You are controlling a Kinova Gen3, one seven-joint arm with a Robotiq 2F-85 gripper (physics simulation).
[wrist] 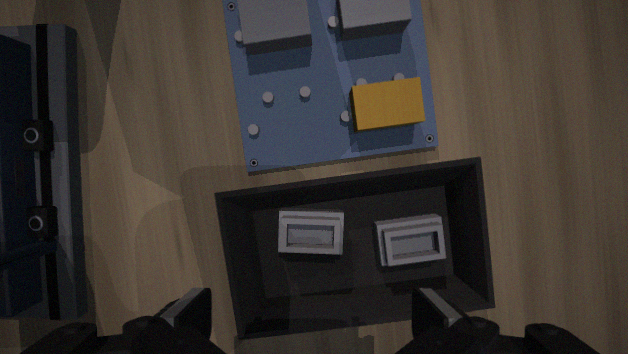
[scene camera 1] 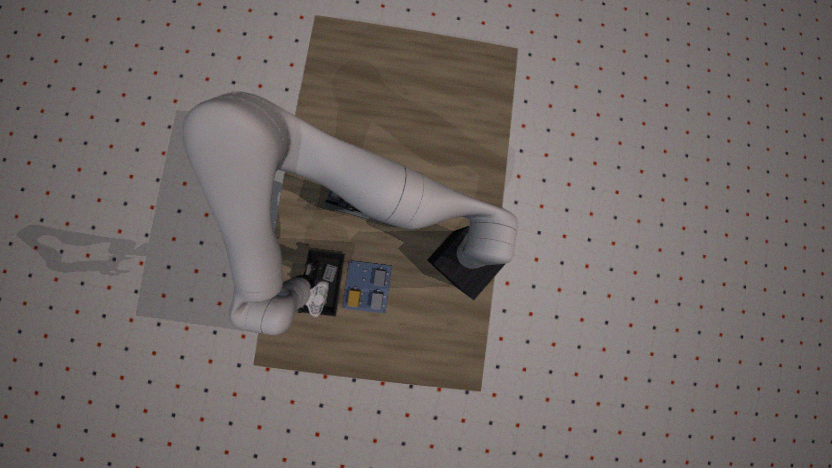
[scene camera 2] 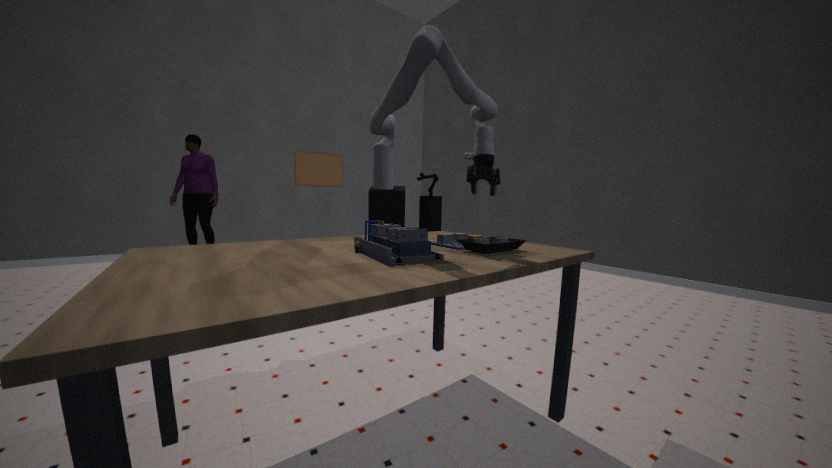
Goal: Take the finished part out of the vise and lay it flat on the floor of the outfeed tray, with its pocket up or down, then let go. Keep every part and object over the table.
Labels:
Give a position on a yellow block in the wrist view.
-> At 395, 103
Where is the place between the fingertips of my gripper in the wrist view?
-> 311, 311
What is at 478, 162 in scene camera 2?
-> My gripper.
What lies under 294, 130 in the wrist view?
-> A blue plate.

